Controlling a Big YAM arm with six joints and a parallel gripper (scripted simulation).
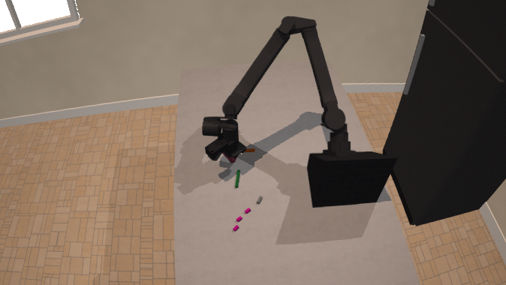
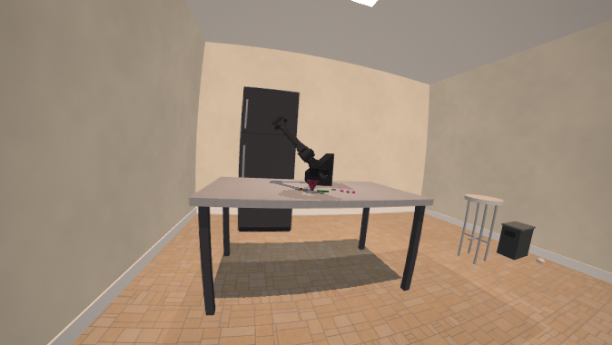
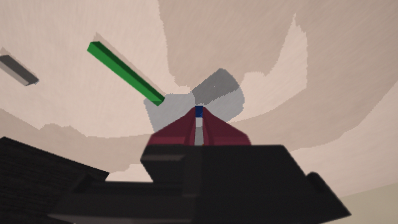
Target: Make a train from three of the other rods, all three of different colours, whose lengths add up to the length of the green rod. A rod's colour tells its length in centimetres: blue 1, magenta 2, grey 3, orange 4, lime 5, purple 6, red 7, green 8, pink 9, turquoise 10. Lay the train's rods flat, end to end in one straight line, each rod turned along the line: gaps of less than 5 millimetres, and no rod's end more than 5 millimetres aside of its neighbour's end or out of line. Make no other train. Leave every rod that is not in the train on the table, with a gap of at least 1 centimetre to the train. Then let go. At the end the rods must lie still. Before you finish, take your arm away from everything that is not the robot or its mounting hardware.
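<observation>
My gripper is now 1 cm above the blue rod. The rest, counted from my hand: green rod: 8 cm to the left, 2 cm below, 1 cm behind; then orange rod: 8 cm behind, 5 cm to the right, 2 cm below; then grey rod: 19 cm to the left, 7 cm behind, 2 cm below.
</observation>
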